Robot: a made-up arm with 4 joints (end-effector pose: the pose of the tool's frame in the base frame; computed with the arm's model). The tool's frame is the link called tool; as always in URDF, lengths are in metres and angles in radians.
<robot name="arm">
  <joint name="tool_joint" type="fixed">
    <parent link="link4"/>
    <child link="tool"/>
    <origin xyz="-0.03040 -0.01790 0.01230" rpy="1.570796 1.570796 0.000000"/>
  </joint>
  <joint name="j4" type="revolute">
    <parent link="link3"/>
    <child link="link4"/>
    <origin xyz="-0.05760 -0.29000 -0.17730"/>
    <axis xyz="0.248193 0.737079 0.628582"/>
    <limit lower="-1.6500" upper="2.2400"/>
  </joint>
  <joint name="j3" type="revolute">
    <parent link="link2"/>
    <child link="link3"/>
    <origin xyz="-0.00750 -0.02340 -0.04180"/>
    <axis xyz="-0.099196 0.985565 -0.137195"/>
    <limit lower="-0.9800" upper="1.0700"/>
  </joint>
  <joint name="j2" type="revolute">
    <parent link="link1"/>
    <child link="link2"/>
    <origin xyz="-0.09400 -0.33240 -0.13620"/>
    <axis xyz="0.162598 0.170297 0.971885"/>
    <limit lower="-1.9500" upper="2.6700"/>
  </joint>
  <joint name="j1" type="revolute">
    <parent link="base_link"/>
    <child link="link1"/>
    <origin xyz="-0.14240 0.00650 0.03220"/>
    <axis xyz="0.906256 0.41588 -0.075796"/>
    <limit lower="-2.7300" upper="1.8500"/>
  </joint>
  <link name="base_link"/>
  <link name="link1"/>
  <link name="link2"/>
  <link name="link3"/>
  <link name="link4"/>
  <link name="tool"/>
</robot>
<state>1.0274 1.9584 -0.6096 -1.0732</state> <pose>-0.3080 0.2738 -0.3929 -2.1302 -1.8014 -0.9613</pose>
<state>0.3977 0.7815 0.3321 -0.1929</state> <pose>-0.2485 -0.4990 -0.5067 0.7741 1.9252 -0.7352</pose>
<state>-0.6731 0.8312 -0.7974 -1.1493</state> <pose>0.0924 -0.5820 -0.0282 1.5414 0.4116 0.1461</pose>
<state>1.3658 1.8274 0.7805 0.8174</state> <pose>-0.2329 0.2132 -0.5250 -0.8573 1.8103 0.9476</pose>
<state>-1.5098 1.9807 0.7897 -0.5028</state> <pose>0.0834 -0.2836 0.4906 -1.3257 0.5417 -1.1877</pose>
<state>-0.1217 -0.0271 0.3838 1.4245</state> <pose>-0.3491 -0.7019 -0.2007 -0.0511 2.6836 -1.2034</pose>
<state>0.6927 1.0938 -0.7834 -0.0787</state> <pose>-0.1556 -0.0502 -0.5787 1.6898 1.7323 0.5781</pose>
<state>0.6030 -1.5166 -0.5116 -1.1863</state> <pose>-0.6475 -0.2083 -0.4210 1.3315 -1.5913 -1.7661</pose>
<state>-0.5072 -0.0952 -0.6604 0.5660</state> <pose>-0.1318 -0.7531 0.0107 0.6974 0.8277 -0.8011</pose>
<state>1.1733 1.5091 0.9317 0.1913</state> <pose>-0.2410 -0.0182 -0.6134 -0.2969 2.2582 0.3583</pose>
